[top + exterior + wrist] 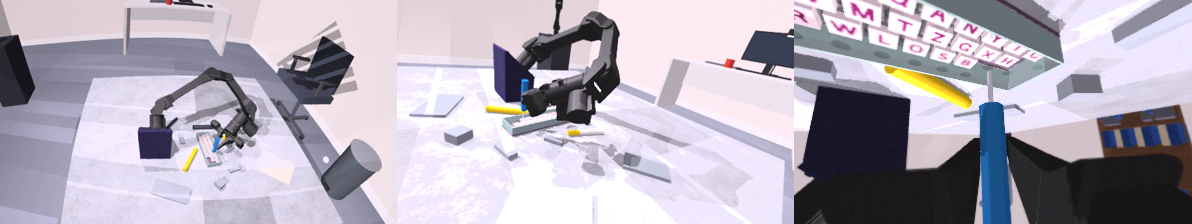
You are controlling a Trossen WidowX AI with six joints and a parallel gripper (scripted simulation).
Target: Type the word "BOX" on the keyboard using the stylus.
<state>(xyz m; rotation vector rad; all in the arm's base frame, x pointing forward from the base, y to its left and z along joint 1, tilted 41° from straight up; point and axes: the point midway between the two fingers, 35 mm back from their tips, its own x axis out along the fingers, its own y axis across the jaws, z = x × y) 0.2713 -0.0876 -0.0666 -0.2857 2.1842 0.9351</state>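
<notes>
Now: the yellow bar 100 mm behind my gripper tip, 10 mm to the left of it and 80 mm below it. Round my gripper tip: blue pen (10 mm below); yellow-and-white pen (130 mm ahead, 130 mm to the left, 80 mm below); grey stylus tip (50 mm below).
</notes>
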